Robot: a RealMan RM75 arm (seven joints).
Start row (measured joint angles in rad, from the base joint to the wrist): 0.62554, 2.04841, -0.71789, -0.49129, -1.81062, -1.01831, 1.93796
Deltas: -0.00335, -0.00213, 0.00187, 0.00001, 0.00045, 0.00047, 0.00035; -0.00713, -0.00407, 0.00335, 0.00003, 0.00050, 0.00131, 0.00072; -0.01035, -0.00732, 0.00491, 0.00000, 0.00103, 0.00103, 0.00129; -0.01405, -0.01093, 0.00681, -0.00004, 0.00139, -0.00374, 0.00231; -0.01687, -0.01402, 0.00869, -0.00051, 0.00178, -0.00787, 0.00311; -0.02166, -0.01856, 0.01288, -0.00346, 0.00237, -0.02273, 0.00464; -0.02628, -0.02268, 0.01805, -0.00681, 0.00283, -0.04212, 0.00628; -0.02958, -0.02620, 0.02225, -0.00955, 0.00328, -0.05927, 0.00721; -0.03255, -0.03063, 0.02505, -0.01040, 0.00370, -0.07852, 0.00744; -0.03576, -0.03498, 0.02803, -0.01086, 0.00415, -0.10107, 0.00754; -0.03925, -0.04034, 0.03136, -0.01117, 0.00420, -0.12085, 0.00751; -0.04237, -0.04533, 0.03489, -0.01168, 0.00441, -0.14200, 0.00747
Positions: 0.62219, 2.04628, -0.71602, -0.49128, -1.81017, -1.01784, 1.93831; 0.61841, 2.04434, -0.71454, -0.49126, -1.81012, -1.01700, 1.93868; 0.61519, 2.04109, -0.71298, -0.49129, -1.80959, -1.01728, 1.93925; 0.61149, 2.03748, -0.71108, -0.49133, -1.80923, -1.02205, 1.94027; 0.60867, 2.03439, -0.70920, -0.49180, -1.80884, -1.02618, 1.94107; 0.60388, 2.02985, -0.70501, -0.49475, -1.80825, -1.04104, 1.94260; 0.59926, 2.02573, -0.69984, -0.49810, -1.80779, -1.06043, 1.94424; 0.59596, 2.02221, -0.69564, -0.50084, -1.80734, -1.07758, 1.94517; 0.59299, 2.01778, -0.69284, -0.50169, -1.80692, -1.09683, 1.94540; 0.58978, 2.01343, -0.68986, -0.50215, -1.80647, -1.11938, 1.94550; 0.58629, 2.00807, -0.68653, -0.50246, -1.80642, -1.13916, 1.94547; 0.58317, 2.00308, -0.68300, -0.50297, -1.80621, -1.16031, 1.94543
